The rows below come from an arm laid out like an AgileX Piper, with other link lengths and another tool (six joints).
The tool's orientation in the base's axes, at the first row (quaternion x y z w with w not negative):
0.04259 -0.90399 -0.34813 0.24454
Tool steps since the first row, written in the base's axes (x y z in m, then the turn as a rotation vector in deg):
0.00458 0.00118 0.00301 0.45 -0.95 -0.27
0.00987 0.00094 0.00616 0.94 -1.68 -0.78
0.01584 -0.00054 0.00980 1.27 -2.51 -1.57
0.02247 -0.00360 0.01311 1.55 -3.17 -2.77
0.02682 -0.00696 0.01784 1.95 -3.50 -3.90
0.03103 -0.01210 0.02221 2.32 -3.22 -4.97
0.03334 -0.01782 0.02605 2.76 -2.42 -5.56
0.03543 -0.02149 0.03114 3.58 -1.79 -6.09
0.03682 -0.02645 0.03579 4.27 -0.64 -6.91
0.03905 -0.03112 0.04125 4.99 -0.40 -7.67
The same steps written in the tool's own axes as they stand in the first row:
-0.00307 0.00327 -0.00336 -0.27 -0.85 -0.62
-0.00635 0.00563 -0.00801 -0.73 -1.69 -0.97
-0.00971 0.00744 -0.01405 -1.14 -2.79 -1.13
-0.01340 0.00791 -0.02116 -1.72 -4.05 -0.89
-0.01444 0.00885 -0.02827 -2.45 -4.99 -0.56
-0.01505 0.00821 -0.03617 -3.29 -5.44 0.12
-0.01408 0.00661 -0.04319 -4.11 -5.18 0.77
-0.01291 0.00735 -0.04966 -5.21 -4.98 1.11
-0.01098 0.00676 -0.05630 -6.44 -4.58 2.00
-0.00953 0.00700 -0.06368 -7.44 -4.82 2.30

